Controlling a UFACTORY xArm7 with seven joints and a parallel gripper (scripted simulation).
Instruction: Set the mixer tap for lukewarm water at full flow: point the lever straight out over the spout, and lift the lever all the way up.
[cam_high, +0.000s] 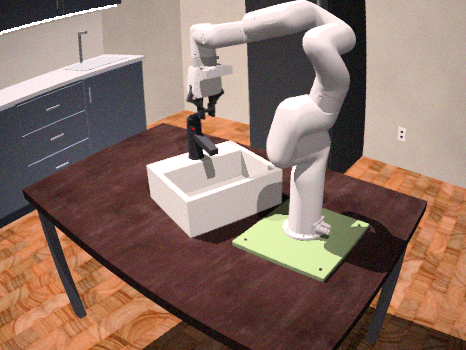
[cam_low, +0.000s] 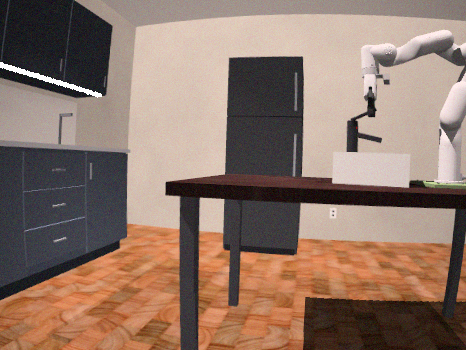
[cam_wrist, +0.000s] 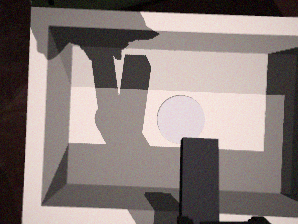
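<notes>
The lever lies 30 mm ahead of my hand, 10 mm to the right of it and 10 mm below it. From my hand the other things lie so: white sink basin (40 mm behind, 10 mm to the left, 260 mm below); black mixer tap (60 mm ahead, 10 mm to the right, 70 mm below).
</notes>
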